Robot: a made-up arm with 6 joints.
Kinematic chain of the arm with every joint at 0, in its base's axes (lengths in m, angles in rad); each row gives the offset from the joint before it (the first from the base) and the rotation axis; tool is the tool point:
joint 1: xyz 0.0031 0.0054 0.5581 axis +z
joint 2: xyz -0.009 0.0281 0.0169 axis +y
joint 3: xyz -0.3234 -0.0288 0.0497 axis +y
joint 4: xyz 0.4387 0.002 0.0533 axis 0.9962 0 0.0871
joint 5: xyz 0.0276 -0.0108 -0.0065 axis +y
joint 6: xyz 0.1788 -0.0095 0.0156 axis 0.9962 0 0.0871
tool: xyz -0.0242 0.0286 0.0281
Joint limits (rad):
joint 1: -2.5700..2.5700
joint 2: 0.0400..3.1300
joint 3: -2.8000..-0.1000
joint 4: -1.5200..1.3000
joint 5: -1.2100..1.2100
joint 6: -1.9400..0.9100
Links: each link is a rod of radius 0.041 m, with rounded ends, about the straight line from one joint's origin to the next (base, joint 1, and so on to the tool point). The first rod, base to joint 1, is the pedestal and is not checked.
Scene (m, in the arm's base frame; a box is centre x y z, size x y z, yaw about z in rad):
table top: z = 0
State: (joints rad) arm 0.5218 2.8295 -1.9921 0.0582 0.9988 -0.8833
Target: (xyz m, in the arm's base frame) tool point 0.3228 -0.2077 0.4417
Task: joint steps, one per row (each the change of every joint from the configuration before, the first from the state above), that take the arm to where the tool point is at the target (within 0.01 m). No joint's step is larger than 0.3 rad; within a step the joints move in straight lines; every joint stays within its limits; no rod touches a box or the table.
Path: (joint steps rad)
1: -0.2581 -0.2734 0.2647 -0.0906 0.0528 -0.0750
2: -0.2581 -0.2734 0.2648 -0.0907 0.0528 -0.0750
3: -0.2581 -0.2734 0.2647 -0.0906 0.0528 -0.0750
4: -0.2581 -0.2734 0.2647 -0.0906 0.0528 -0.0750

